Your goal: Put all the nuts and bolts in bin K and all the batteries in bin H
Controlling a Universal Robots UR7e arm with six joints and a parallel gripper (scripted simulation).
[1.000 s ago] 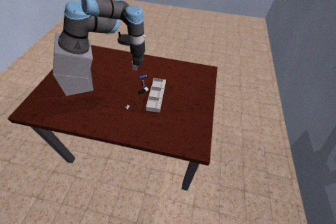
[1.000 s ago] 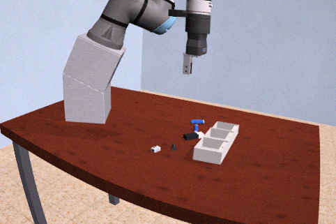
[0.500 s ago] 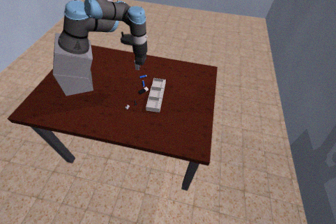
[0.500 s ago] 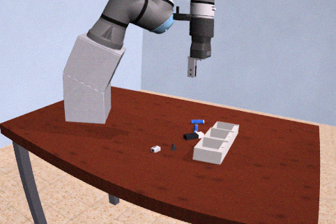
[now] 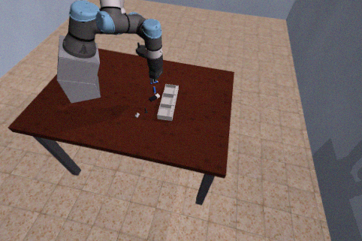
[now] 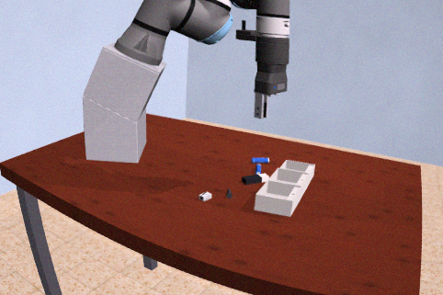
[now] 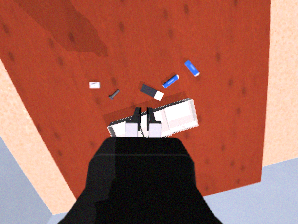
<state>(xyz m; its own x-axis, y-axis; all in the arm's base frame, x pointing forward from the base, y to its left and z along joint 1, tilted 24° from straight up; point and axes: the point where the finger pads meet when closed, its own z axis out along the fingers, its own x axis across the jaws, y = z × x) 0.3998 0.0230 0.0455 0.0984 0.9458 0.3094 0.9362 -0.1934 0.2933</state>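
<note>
My gripper is now 80 mm short of the white three-compartment bin, 20 mm to the right of it and 170 mm above it. The rest, counted from my hand: dark bolt 20 mm behind, 90 mm to the right, 180 mm below; small white piece 50 mm behind, 130 mm to the right, 180 mm below.
</note>
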